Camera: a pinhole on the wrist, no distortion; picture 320 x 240 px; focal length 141.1 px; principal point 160.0 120.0 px. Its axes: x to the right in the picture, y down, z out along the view. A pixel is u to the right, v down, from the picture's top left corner.
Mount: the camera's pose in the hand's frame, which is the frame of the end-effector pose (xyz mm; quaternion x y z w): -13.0 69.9 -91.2 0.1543 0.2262 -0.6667 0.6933
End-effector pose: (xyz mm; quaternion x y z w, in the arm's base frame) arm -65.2 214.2 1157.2 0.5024 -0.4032 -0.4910 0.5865
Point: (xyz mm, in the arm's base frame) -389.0 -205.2 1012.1
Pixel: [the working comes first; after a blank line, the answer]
In the camera's frame: -2.1 305.1 571.9

159 195
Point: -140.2 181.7 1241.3
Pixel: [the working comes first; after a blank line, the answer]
In the camera's frame: -95.2 12.4 159.9

76 131
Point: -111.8 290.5 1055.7
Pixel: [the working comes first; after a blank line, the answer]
In the camera's frame: 96.4 -88.7 172.3

239 47
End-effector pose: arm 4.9 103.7 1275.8 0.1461 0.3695 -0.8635 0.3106
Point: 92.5 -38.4 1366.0
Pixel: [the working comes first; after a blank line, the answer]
In the camera's frame: -143.6 -57.8 205.7

61 80
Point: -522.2 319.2 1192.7
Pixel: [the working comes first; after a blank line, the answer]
In the camera's frame: 470.2 340.7 192.1

outside the picture
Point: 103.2 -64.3 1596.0
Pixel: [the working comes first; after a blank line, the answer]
In the camera's frame: -146.1 -187.2 397.9

108 54
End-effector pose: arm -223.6 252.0 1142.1 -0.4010 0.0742 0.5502 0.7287
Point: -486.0 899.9 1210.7
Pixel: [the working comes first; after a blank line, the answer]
In the camera's frame: -481.8 306.8 508.9

26 205
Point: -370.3 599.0 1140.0
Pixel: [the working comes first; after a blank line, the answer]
In the camera's frame: -260.9 187.1 294.9

35 210
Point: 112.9 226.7 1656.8
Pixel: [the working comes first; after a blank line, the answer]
In the camera's frame: 369.9 -224.8 562.5

253 64
